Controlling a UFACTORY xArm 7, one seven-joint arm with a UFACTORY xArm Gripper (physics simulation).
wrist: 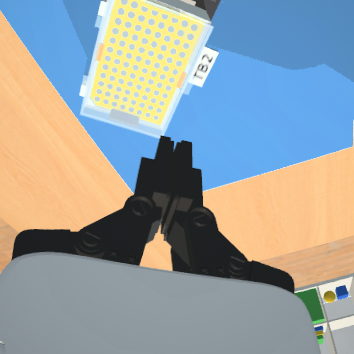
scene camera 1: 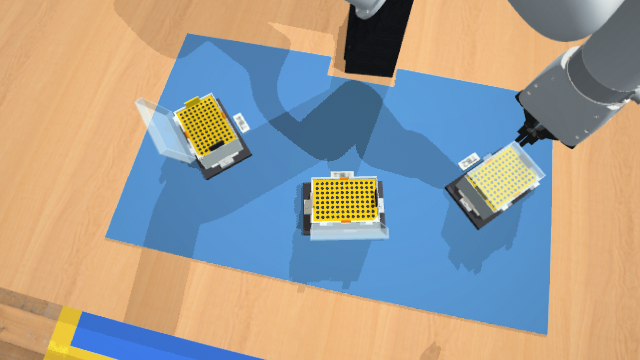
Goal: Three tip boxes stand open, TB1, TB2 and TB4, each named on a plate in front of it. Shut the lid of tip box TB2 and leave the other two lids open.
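Observation:
Tip box TB2 is at the right of the mat, its name plate beside it. Its clear lid lies over the yellow rack, which shows pale through it. Tip box TB1 is in the middle, its clear lid standing open along the side away from its plate. Tip box TB4 is at the left, its clear lid swung open to the left. My gripper is shut and empty, its tips just outside TB2's lid edge; their height is hard to tell.
The boxes stand on a blue mat on a wooden table. The black arm base is at the top centre. A blue and yellow object is at the lower left. A compartment tray shows at the lower right of the wrist view.

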